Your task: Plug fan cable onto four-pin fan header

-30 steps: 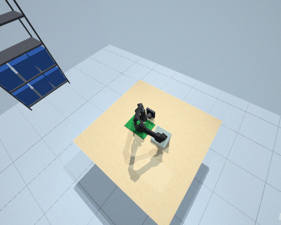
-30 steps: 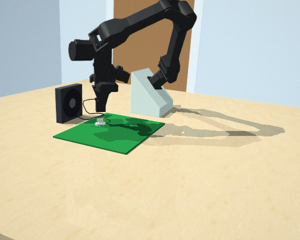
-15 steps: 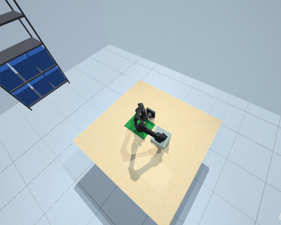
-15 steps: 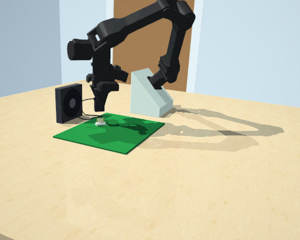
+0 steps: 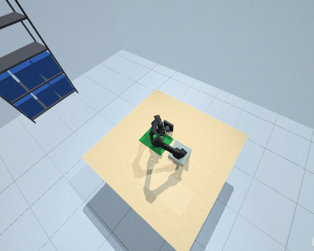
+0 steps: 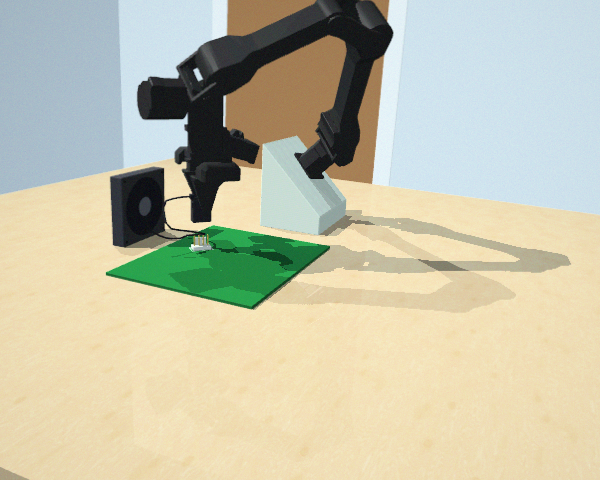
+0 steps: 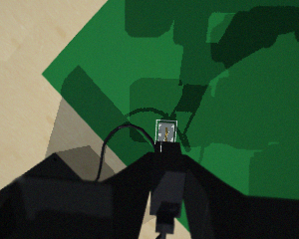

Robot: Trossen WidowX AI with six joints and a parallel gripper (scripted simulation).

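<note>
My gripper tip is now 6 cm above the white four-pin fan header and 1 cm short of it. From my gripper tip the other things lie so: black fan plug (1 cm ahead, 1 cm above); then green board (8 cm below, 6 cm to the left, 1 cm ahead); then black fan (13 cm to the right, 1 cm below, 1 cm ahead).
</note>
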